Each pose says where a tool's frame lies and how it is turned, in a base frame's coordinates. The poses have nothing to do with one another.
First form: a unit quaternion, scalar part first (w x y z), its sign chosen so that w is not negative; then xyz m.
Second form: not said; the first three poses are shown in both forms.
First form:
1: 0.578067, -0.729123, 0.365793, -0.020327, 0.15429, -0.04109, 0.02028
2: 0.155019, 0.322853, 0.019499, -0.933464, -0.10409, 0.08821, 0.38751
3: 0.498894, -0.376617, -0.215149, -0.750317, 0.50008, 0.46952, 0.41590
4: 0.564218, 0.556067, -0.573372, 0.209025, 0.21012, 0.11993, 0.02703
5: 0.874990, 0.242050, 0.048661, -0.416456, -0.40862, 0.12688, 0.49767
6: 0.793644, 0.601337, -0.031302, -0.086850, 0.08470, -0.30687, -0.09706
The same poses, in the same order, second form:
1: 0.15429, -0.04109, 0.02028; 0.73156, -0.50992, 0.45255; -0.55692, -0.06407, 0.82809; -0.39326, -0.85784, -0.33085
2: -0.10409, 0.08821, 0.38751; -0.74347, 0.30200, -0.59670; -0.27682, -0.95118, -0.13650; -0.60879, 0.06369, 0.79077
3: 0.50008, 0.46952, 0.41590; -0.21853, 0.91071, 0.35049; -0.58660, -0.40963, 0.69864; 0.77984, -0.05292, 0.62374
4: 0.21012, 0.11993, 0.02703; 0.25511, -0.87354, -0.41455; -0.40180, 0.29420, -0.86718; 0.87948, 0.38779, -0.27593
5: -0.40862, 0.12688, 0.49767; 0.64839, 0.75235, -0.11645; -0.70523, 0.53595, -0.46411; -0.28676, 0.38305, 0.87809
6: 0.08470, -0.30687, -0.09706; 0.98295, 0.10021, -0.15414; -0.17550, 0.26170, -0.94906; -0.05477, 0.95993, 0.27483
